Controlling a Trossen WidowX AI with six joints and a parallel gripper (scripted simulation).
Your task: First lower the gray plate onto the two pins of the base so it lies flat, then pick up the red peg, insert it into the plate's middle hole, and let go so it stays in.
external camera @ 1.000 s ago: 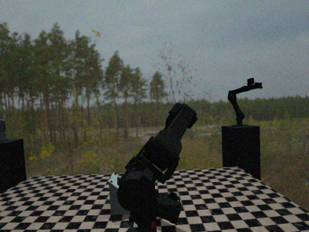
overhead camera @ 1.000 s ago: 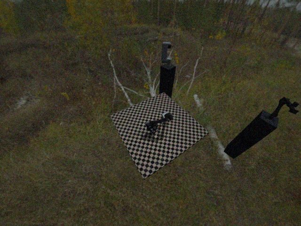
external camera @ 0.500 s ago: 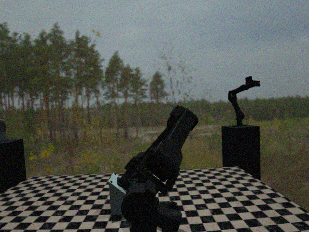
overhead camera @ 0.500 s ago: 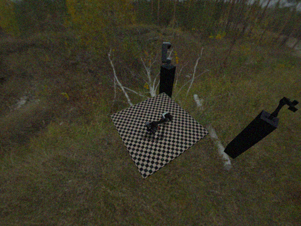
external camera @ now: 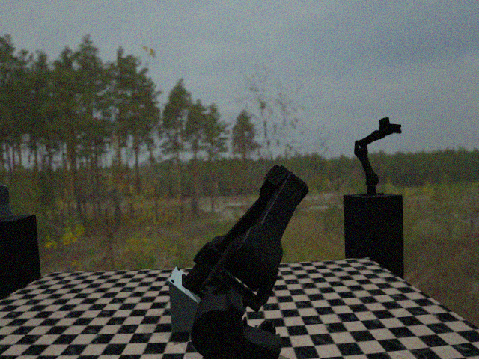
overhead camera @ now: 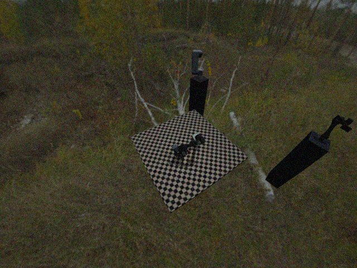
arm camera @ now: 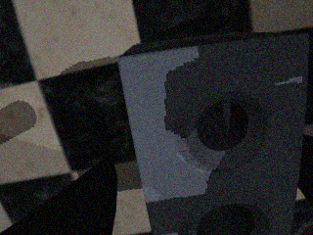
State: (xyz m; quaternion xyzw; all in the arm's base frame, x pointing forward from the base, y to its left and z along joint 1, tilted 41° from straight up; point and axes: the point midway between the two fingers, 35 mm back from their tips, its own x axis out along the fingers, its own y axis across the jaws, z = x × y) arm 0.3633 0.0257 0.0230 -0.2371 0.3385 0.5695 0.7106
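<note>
Right now the gray base is 4 cm behind my gripper tip and 15 cm to the right of it. From my gripper tip the other things lie so: gray plate (3 cm above); then red peg (10 cm behind, 4 cm to the left, 3 cm above).
</note>
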